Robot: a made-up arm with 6 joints.
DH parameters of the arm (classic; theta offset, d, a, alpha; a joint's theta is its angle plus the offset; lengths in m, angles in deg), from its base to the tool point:
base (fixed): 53.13 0 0.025 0
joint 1: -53.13 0.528 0.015 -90
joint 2: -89.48 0 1 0
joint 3: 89.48 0.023 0.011 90
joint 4: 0 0.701 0.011 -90
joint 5: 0 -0.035 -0.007 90
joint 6: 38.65 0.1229 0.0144 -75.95
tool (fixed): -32.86 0.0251 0 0
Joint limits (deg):
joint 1: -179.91..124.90
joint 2: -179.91..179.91
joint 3: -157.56..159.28
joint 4: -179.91..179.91
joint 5: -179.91..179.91
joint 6: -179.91..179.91
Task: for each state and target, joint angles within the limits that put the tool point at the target. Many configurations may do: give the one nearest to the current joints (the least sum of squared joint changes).
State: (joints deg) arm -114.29 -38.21 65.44 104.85 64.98 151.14
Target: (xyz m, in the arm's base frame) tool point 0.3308 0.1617 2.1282
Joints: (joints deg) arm -129.37 -32.25 45.01 109.03 62.72 150.34
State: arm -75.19 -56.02 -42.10 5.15 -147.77 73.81
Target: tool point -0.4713 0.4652 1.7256
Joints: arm -43.45 -8.53 -58.80 5.44 -147.41 75.13
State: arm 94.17 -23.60 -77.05 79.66 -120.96 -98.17
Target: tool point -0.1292 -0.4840 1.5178
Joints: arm 64.81 5.39 -97.72 76.66 -129.68 -96.77
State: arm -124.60 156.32 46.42 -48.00 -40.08 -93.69
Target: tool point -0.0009 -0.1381 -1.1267
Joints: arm -116.13 153.99 51.44 -52.00 -45.52 -92.43
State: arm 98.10 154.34 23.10 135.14 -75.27 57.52
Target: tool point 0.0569 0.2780 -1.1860
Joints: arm 91.15 164.24 9.25 132.46 -57.96 55.67
